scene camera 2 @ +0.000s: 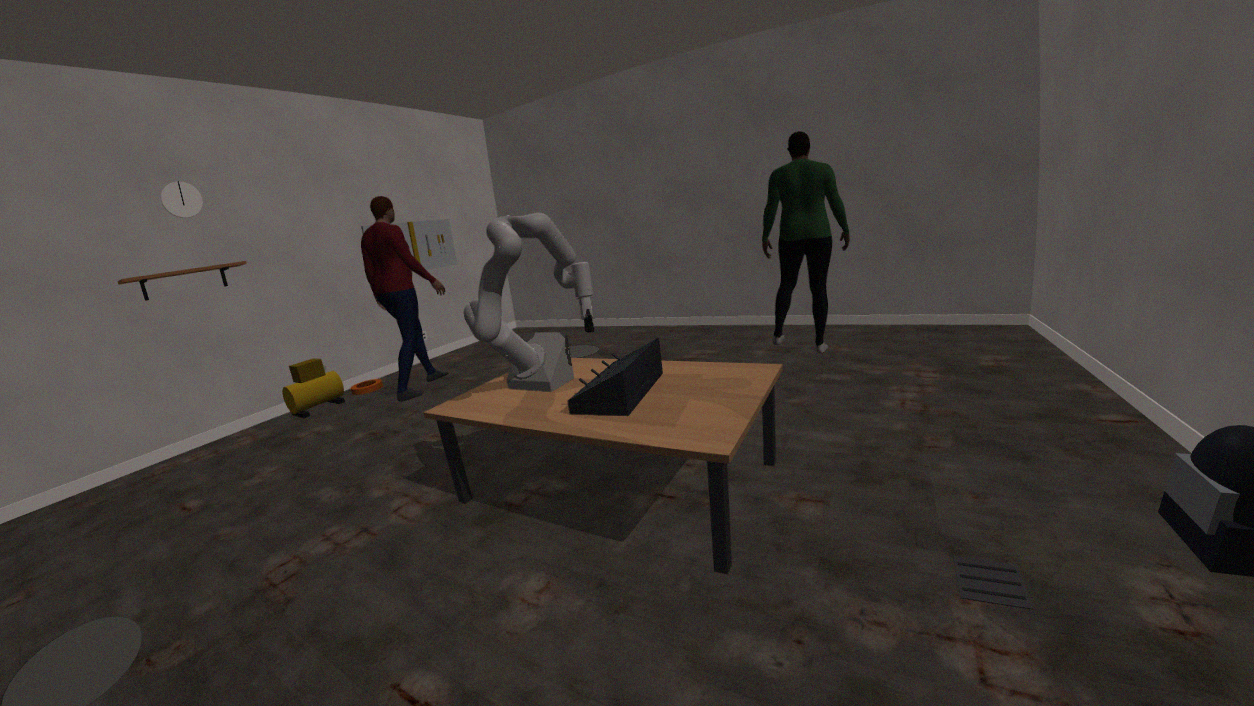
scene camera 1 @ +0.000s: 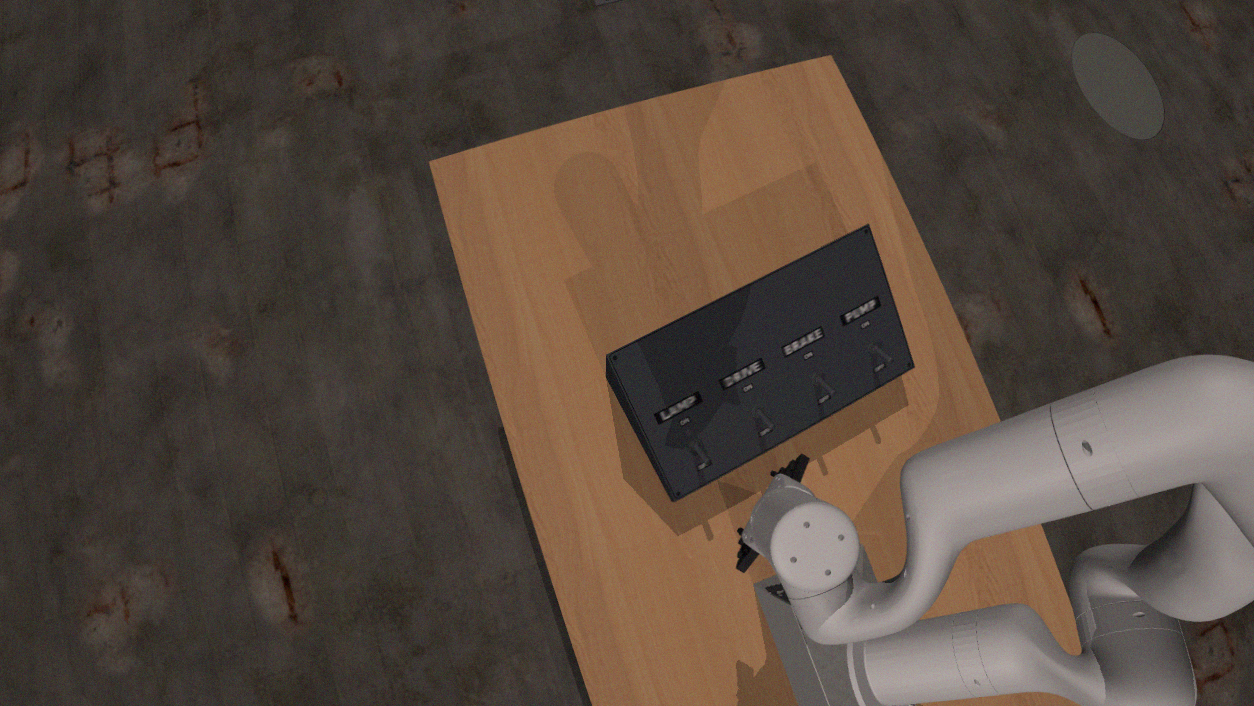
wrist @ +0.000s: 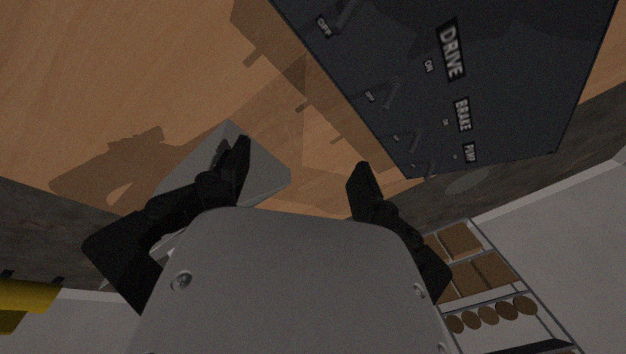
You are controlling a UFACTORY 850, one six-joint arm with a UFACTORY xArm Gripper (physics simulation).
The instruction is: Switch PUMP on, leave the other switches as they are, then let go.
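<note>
A dark sloped switch box (scene camera 1: 772,306) (scene camera 2: 633,381) (wrist: 520,90) stands on the table. It bears four labels in a row, LAMP (scene camera 1: 678,407), DRIVE (scene camera 1: 742,374) (wrist: 451,50), BRAKE (scene camera 1: 802,341) (wrist: 463,115) and PUMP (scene camera 1: 860,310) (wrist: 469,152), each with a lever below it. The PUMP lever (scene camera 1: 881,354) (wrist: 430,169) is at the far right end in scene camera 1; it is dark and small, and I cannot tell its setting surely. My gripper (scene camera 1: 770,510) (scene camera 2: 588,326) (wrist: 303,163) is open and empty, above and in front of the box's low edge, apart from every lever.
The wooden table (scene camera 1: 526,306) (scene camera 2: 702,420) (wrist: 125,65) carries the box and the arm's grey base (scene camera 2: 542,372). The arm (scene camera 1: 991,473) reaches in from the right in scene camera 1. Two people, one in red (scene camera 2: 386,258) and one in green (scene camera 2: 802,197), stand beyond the table.
</note>
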